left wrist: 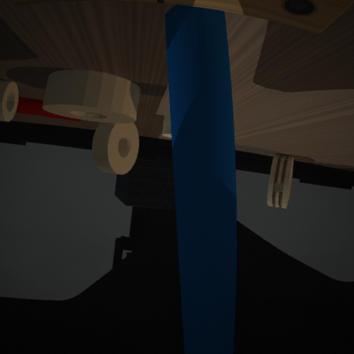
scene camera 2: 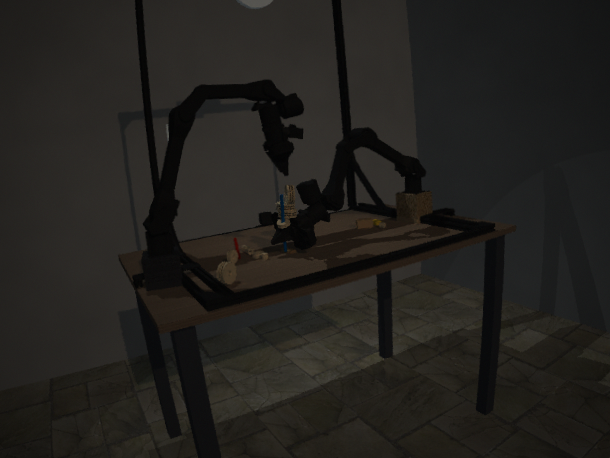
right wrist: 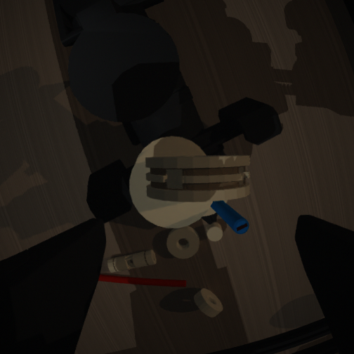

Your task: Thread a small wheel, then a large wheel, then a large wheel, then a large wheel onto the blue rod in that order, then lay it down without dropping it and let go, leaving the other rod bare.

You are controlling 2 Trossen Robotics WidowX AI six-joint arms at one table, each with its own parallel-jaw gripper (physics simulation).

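Frame: origin at the left arm's base, x ahead, y left, z up, level; metres.
Where they show: left gripper, fingertip midpoint: (scene camera 2: pixel 271 243); right gripper, fingertip midpoint: (scene camera 2: pixel 284 174); left arm's base, origin of the base link: (scene camera 2: pixel 413 192); right arm's base, origin of the base link: (scene camera 2: pixel 160 252).
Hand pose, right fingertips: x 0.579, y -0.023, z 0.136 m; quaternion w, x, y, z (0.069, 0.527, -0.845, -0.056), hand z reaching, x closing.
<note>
Each offset is from my right fingertips to the centre of the thing. Level surfaces: height alone.
My left gripper (scene camera 2: pixel 285 234) is shut on the blue rod @(dz -0.148, dx +0.017, dy -0.005 m) (scene camera 2: pixel 282 209) (left wrist: pixel 202 165) (right wrist: pixel 229 217), which stands upright. A pale small wheel @(dz -0.146, dx +0.017, dy -0.003 m) (scene camera 2: pixel 283 225) is around the rod just above the fingers. Ribbed large wheels @(dz -0.100, dx -0.007, dy -0.018 m) (scene camera 2: pixel 288 209) sit above it, with the rod in front of them in the scene view. One pale large wheel (right wrist: pixel 160 212) lies flat; another large wheel @(dz -0.063, dx -0.010, dy +0.003 m) (right wrist: pixel 197 192) (scene camera 2: pixel 290 192) stands on edge over it. The rod shows at their edge in the right wrist view; its lower part is hidden. My right gripper (scene camera 2: pixel 286 173) (right wrist: pixel 202 230) is open and empty above them.
A red rod @(dz -0.240, dx +0.076, dy -0.206 m) (scene camera 2: pixel 236 247) (right wrist: pixel 145 281) lies on the table @(dz -0.245 m) (scene camera 2: pixel 350 245). Near it are pale wheels (right wrist: pixel 183 242) (right wrist: pixel 208 302) (left wrist: pixel 90 95) and a ribbed wheel @(dz -0.217, dx +0.274, dy +0.092 m) (scene camera 2: pixel 227 272) (left wrist: pixel 280 181). A wooden block @(dz -0.230, dx -0.385, dy -0.063 m) (scene camera 2: pixel 364 223) with a yellow piece @(dz -0.238, dx -0.447, dy -0.060 m) (scene camera 2: pixel 377 223) lies farther right.
</note>
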